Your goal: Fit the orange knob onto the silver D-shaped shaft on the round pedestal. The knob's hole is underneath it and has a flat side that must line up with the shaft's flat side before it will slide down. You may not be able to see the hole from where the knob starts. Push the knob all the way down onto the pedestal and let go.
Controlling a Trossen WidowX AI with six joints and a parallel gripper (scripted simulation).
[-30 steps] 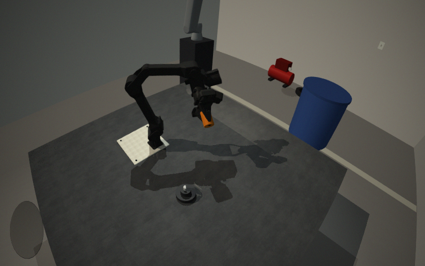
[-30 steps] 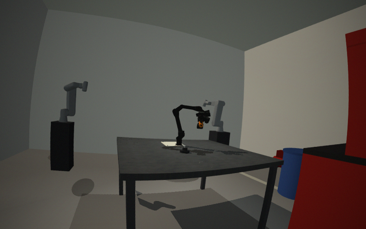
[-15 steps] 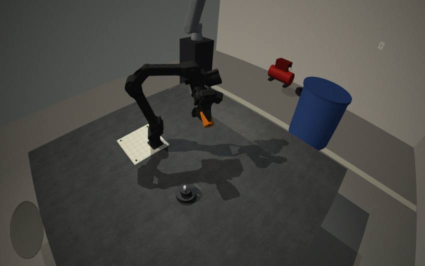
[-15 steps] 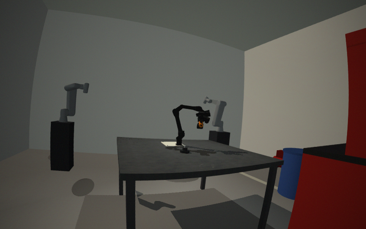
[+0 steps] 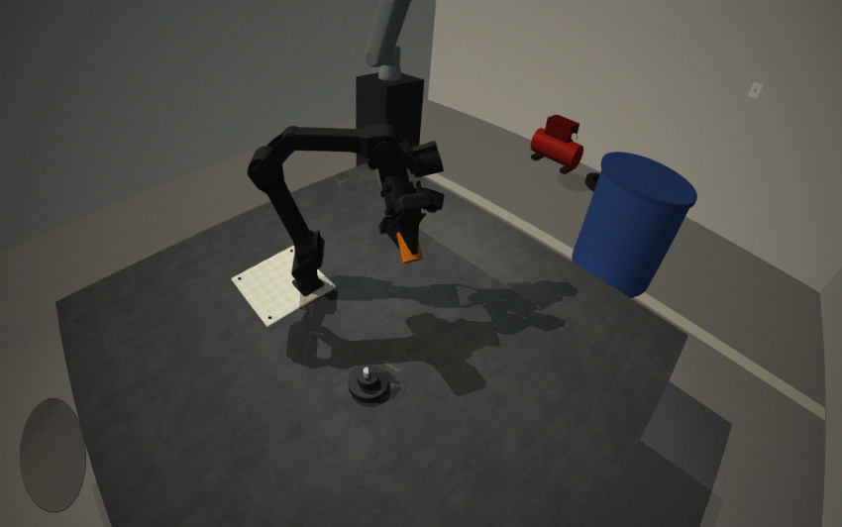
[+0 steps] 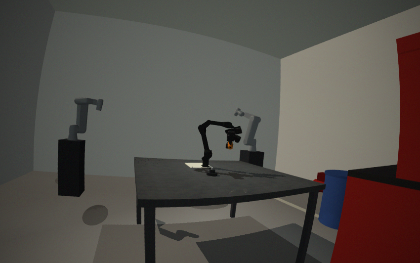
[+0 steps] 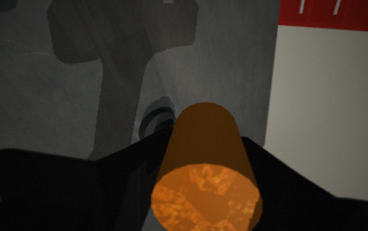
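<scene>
Right now my gripper tip is 20 mm past the orange knob, 10 mm to the right of it and 20 mm below it. Round my gripper tip: round black pedestal 60 mm ahead, 170 mm to the right, 190 mm below.
</scene>
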